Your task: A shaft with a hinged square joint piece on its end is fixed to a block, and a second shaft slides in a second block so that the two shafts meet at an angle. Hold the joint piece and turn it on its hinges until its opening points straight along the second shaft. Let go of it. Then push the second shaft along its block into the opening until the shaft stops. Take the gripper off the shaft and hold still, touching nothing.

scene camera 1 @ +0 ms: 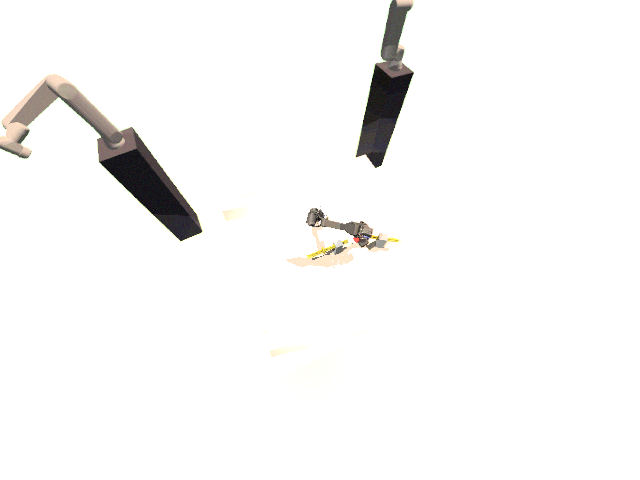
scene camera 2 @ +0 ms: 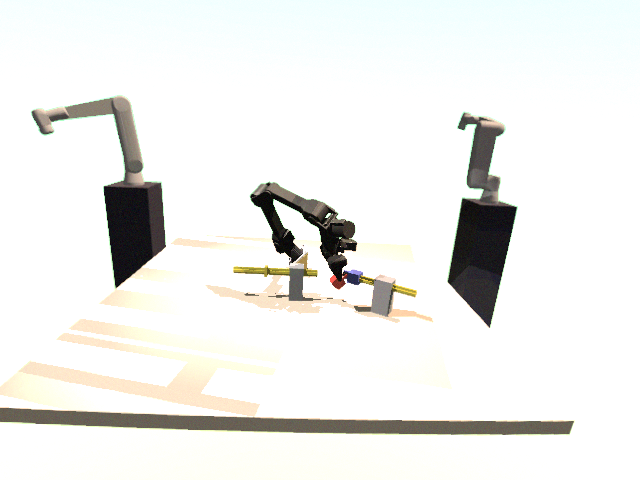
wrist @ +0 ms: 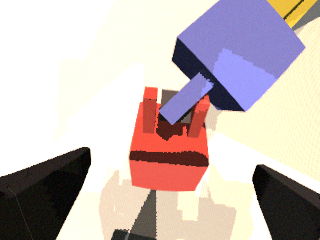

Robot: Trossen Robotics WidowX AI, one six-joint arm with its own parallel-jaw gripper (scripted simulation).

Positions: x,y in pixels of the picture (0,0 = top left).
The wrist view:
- gripper: 174,165
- red joint piece: 163,156
